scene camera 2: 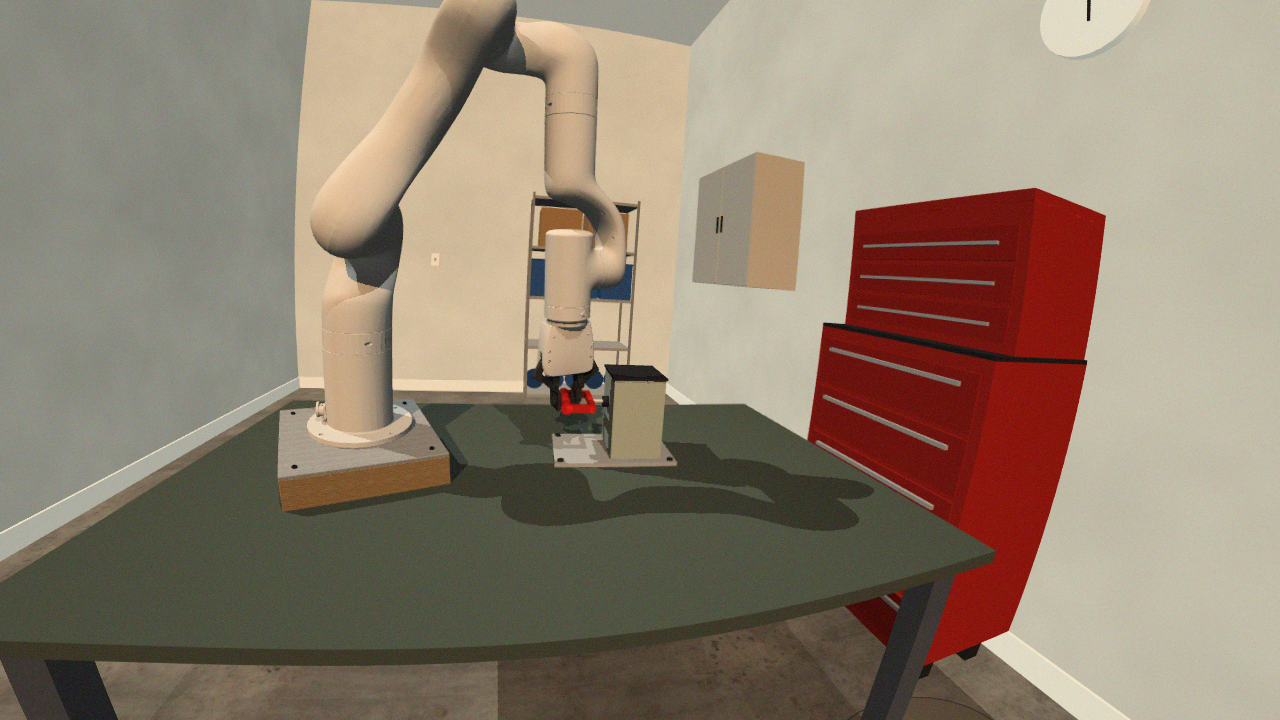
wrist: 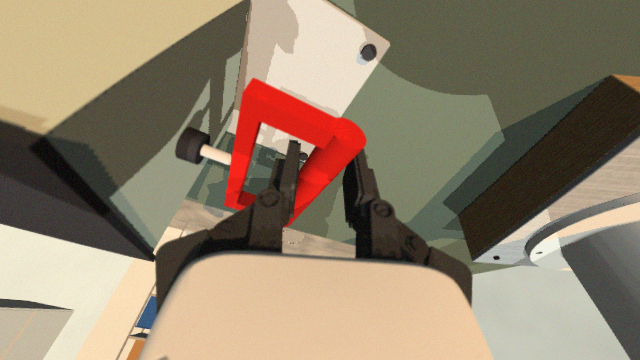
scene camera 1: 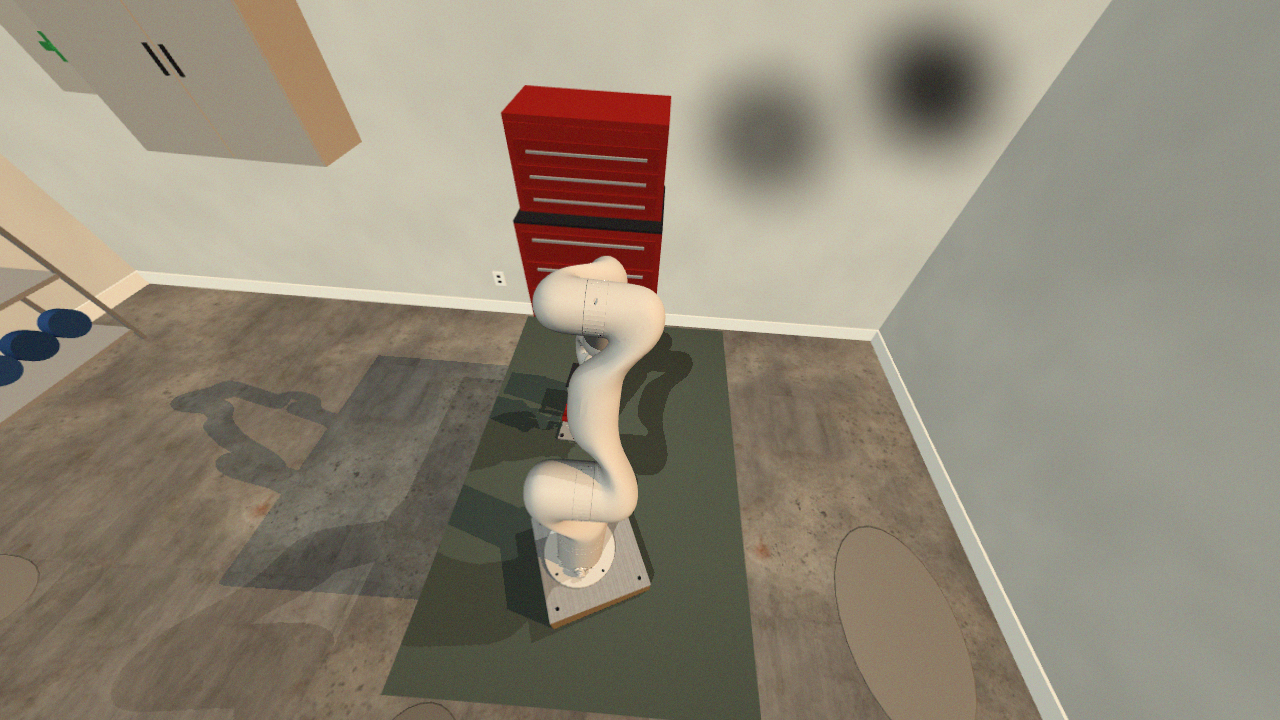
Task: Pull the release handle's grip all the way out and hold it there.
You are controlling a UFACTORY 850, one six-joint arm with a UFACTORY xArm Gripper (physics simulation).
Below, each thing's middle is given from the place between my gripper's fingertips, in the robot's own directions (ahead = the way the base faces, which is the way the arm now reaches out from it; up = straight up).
Labels:
Now: the pale base plate (scene camera 2: pixel 569 450) 100 mm ahead of my hand, 10 mm to the left of it and 100 mm below it.

